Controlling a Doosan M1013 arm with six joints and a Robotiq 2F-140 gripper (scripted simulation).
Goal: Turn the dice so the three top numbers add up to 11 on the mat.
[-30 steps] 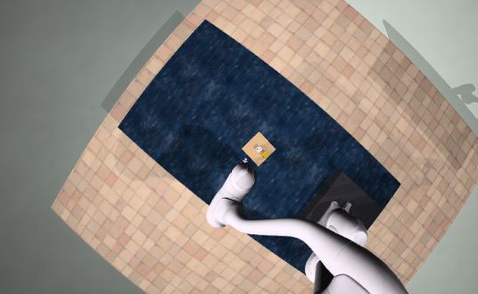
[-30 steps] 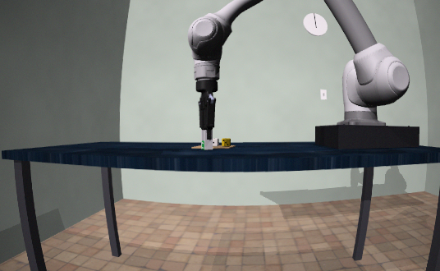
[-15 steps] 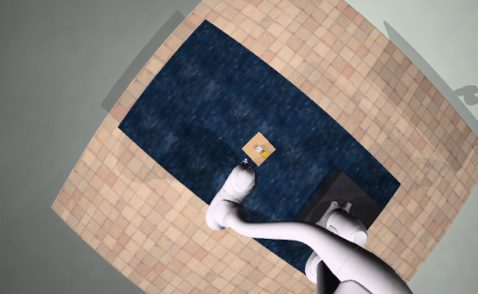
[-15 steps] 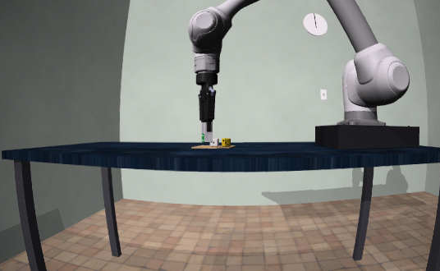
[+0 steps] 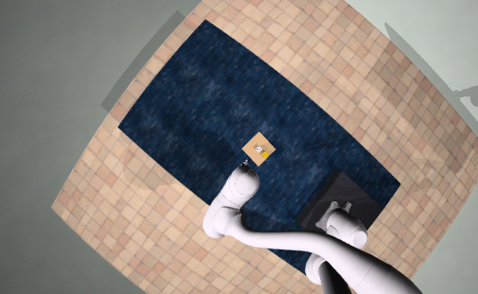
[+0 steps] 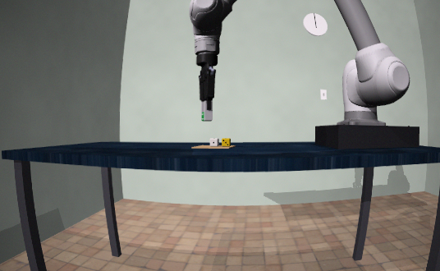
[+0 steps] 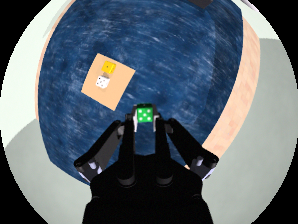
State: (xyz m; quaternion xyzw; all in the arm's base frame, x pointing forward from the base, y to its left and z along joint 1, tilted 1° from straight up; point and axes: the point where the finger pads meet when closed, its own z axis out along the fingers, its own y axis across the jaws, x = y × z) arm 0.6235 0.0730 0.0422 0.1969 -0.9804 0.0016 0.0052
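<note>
The white die is 140 mm to the right of my hand, 110 mm below it and 10 mm behind it. The rest, counted from my hand: green die (20 mm below); then yellow die (130 mm to the right, 110 mm below, 60 mm behind); then tan mat (140 mm to the right, 130 mm below, 10 mm behind).
</note>
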